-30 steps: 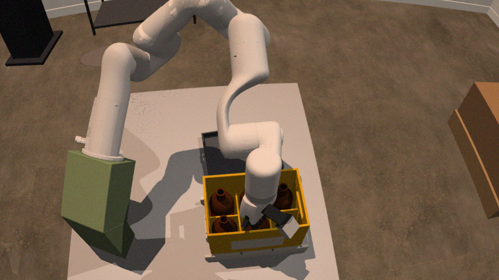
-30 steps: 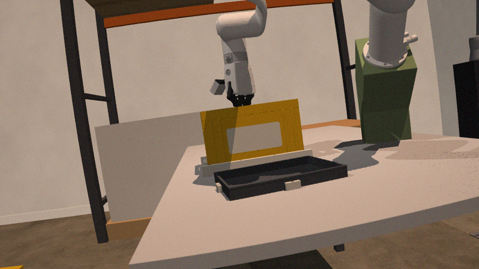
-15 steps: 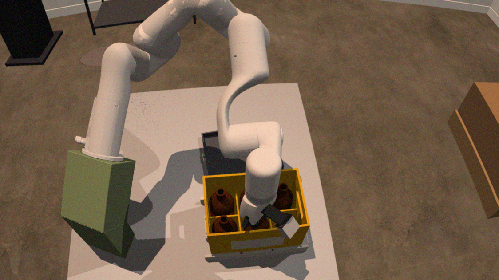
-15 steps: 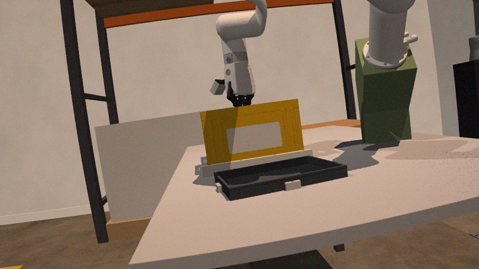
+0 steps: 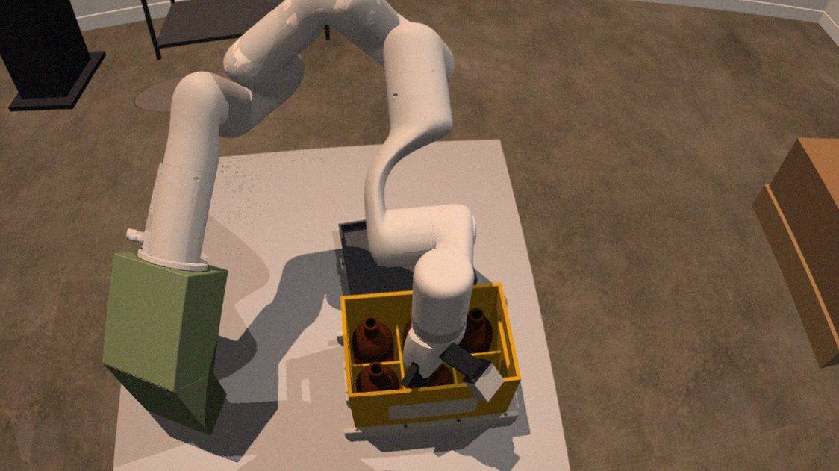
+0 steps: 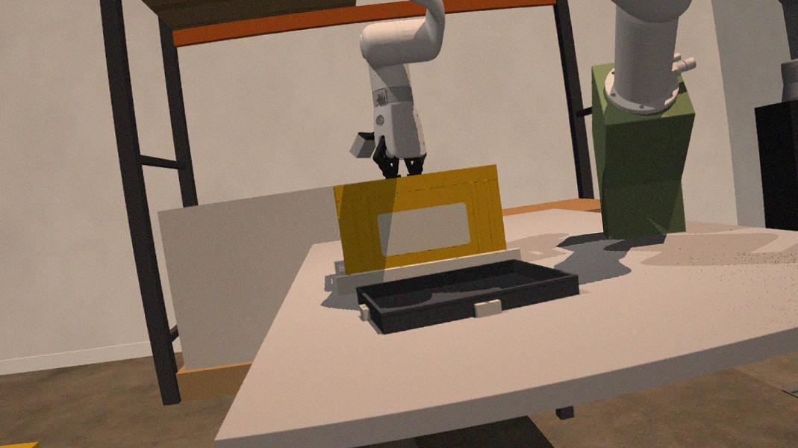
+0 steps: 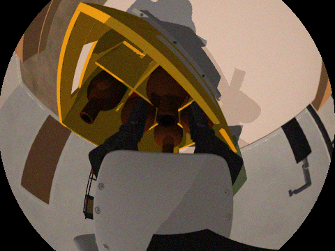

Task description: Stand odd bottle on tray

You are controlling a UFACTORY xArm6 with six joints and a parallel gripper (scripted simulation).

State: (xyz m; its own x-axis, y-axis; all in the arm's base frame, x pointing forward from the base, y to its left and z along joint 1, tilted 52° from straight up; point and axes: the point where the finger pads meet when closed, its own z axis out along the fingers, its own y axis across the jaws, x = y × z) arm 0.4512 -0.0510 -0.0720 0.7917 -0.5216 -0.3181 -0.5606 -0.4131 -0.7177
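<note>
Now: the yellow crate 10 mm behind my hand, 40 mm to the left of it and 70 mm below it. Round my hand: glass bottle: 20 mm behind, 90 mm to the left, 70 mm below; dark tray: 60 mm behind, 320 mm to the left, 150 mm below.
</note>
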